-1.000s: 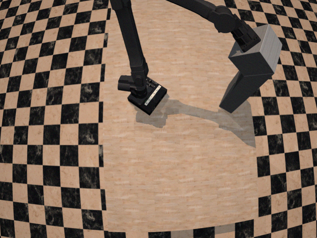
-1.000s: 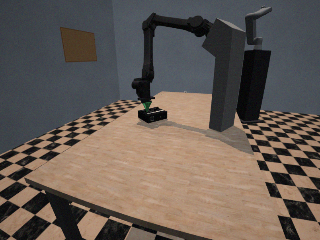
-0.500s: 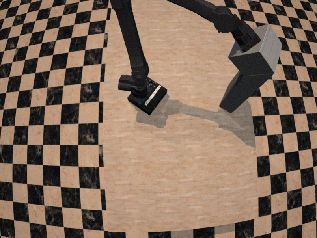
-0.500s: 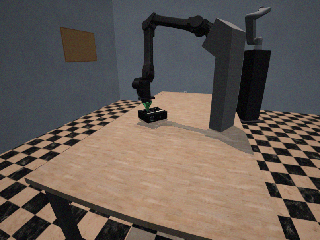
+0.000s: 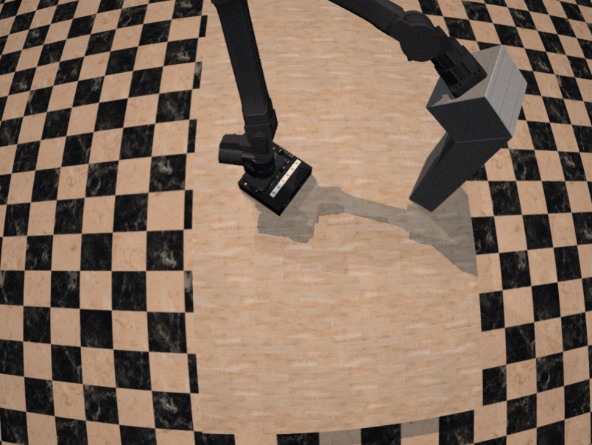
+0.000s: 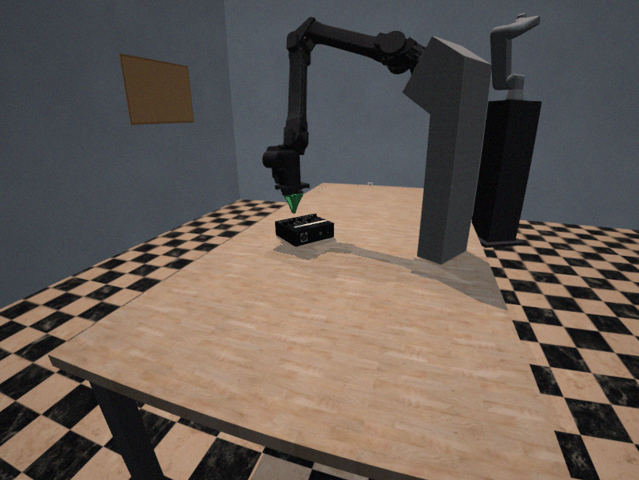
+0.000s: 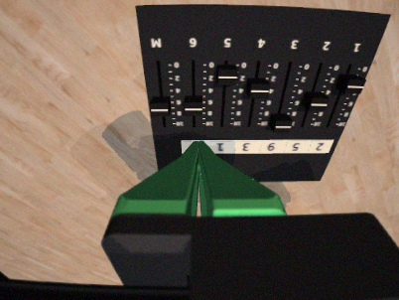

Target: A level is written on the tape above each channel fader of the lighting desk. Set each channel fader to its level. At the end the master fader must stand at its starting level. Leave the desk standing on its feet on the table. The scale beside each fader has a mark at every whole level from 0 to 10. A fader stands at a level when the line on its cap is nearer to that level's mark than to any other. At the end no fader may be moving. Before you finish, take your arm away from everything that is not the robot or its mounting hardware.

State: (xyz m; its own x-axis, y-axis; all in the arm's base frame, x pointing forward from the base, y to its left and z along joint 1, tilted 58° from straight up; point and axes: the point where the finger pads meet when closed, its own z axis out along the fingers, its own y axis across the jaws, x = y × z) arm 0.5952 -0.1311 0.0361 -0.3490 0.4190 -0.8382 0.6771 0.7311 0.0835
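Now: the channel 6 fader cap 4 cm below my hand, 1 cm to the right of it and 1 cm ahead of it. Round my hand: master fader cap (4 cm below, 3 cm ahead); channel 4 fader cap (4 cm to the right, 4 cm below, 2 cm behind); channel 5 fader cap (4 cm to the right, 4 cm below).
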